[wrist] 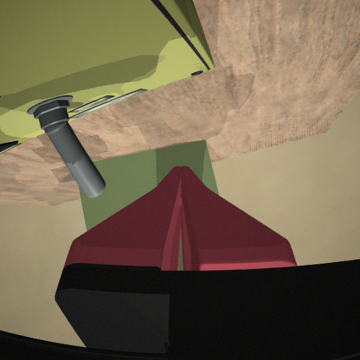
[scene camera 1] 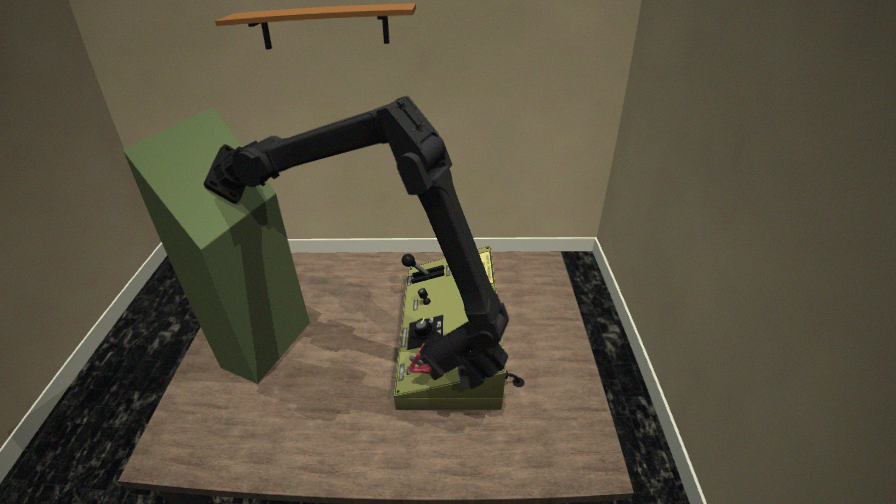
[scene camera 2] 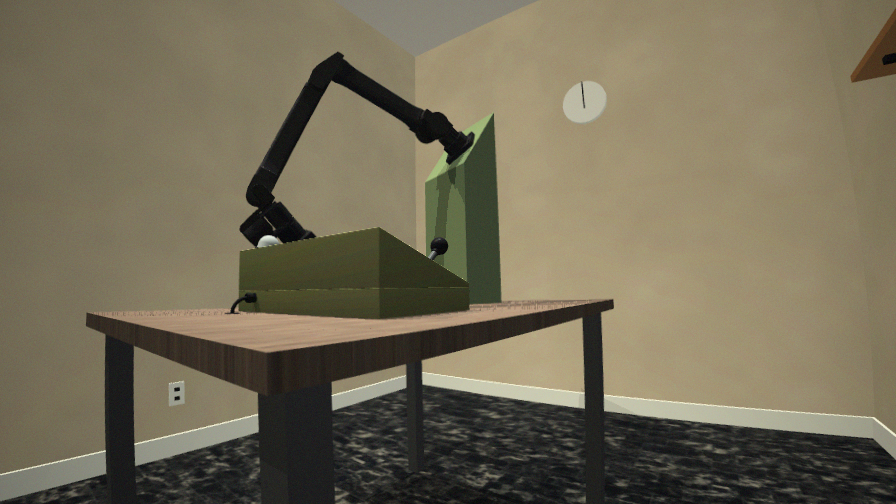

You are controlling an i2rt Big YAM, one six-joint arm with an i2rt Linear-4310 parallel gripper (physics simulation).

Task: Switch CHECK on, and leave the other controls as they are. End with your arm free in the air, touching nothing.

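The olive control box (scene camera 1: 448, 402) (scene camera 2: 313, 269) (wrist: 75, 40) stands on the table. A grey toggle lever (wrist: 75, 155) sticks out of a hex nut near the box's edge in the wrist view, left of my fingers. Beside its nut, label plates (wrist: 107, 103) show nearly edge-on, too slanted to read. My gripper (scene camera 1: 411, 369) (wrist: 180, 178) is shut and empty, its red fingertips low over the near end of the sloped panel in scene camera 1. In the wrist view the tips stand apart from the lever; contact elsewhere cannot be told. The box hides the fingers in scene camera 2.
A ball-ended lever (scene camera 1: 408, 259) (scene camera 2: 438, 245), a small black control (scene camera 1: 422, 292) and a round knob (scene camera 1: 423, 327) sit farther along the panel. A white dome (scene camera 2: 269, 240) is beside my wrist. The green pedestal (scene camera 1: 231, 300) (scene camera 2: 482, 219) (wrist: 115, 200) bears the arm's base.
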